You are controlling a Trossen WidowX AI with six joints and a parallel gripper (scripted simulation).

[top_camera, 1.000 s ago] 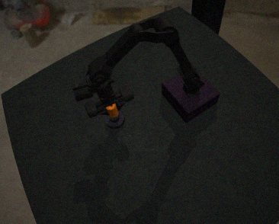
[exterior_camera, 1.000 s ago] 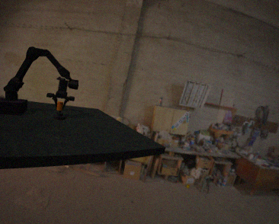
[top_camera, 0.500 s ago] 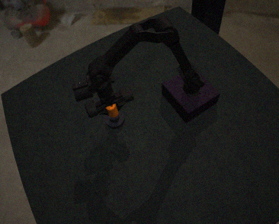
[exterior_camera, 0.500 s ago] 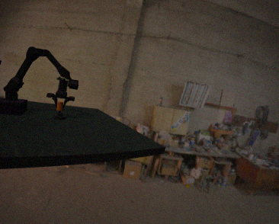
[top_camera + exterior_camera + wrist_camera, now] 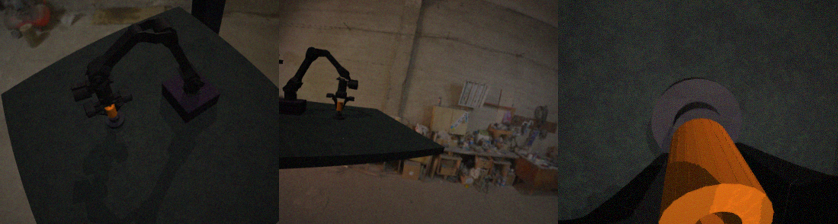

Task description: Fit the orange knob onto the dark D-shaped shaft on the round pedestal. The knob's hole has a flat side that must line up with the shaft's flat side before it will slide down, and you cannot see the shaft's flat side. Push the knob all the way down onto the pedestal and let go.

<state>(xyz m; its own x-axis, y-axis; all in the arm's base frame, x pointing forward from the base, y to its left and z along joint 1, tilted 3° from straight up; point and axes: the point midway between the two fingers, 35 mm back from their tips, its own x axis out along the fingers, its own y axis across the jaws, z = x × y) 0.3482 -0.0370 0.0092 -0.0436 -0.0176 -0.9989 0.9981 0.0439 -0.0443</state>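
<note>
My gripper tip is now 4 cm above the dark shaft. Also, from my gripper tip: orange knob: 2 cm above.
</note>
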